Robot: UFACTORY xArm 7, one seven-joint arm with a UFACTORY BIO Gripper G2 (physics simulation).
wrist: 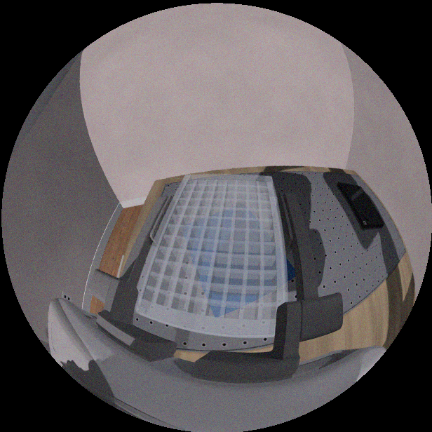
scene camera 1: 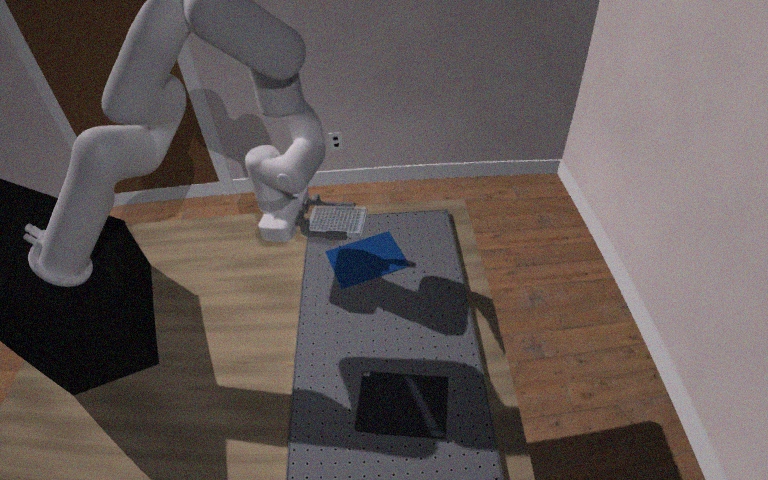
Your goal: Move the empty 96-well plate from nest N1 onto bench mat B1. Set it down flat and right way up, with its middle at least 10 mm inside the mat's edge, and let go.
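Seen in the pictures: hand at its tool point: (scene camera 1: 341, 220); arm's base at its link origin: (scene camera 1: 60, 263).
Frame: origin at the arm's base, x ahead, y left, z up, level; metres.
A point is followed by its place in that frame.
Observation:
The clear, pale 96-well plate (scene camera 1: 338, 219) {x 0.509, y 0.275, z -0.126 m} (wrist: 215, 250) is held between the two dark fingers of my gripper (scene camera 1: 346, 219) {x 0.515, y 0.275, z -0.130 m} (wrist: 224, 220), which is shut on its sides. The plate looks about level, wells up, and is raised above the bench. The blue bench mat B1 (scene camera 1: 392, 243) {x 0.622, y 0.323, z -0.247 m} (wrist: 291, 272) lies flat; in the scene view the plate appears up and left of it. In the wrist view part of the mat shows through the plate. The exact height is hard to tell. The black nest N1 (scene camera 1: 382, 401) {x 0.637, y -0.090, z -0.238 m} (wrist: 357, 200) holds no plate.
The grey perforated board (scene camera 1: 334, 339) {x 0.523, y 0.043, z -0.249 m} (wrist: 340, 250) carries the mat and nest on the wooden table (scene camera 1: 254, 294) {x 0.306, y 0.154, z -0.262 m}. Arm shadows cross the mat, board and nest. A dark block (scene camera 1: 113, 316) {x 0.121, y -0.055, z -0.083 m} stands at the left by the arm's base. Walls stand behind and to the right.

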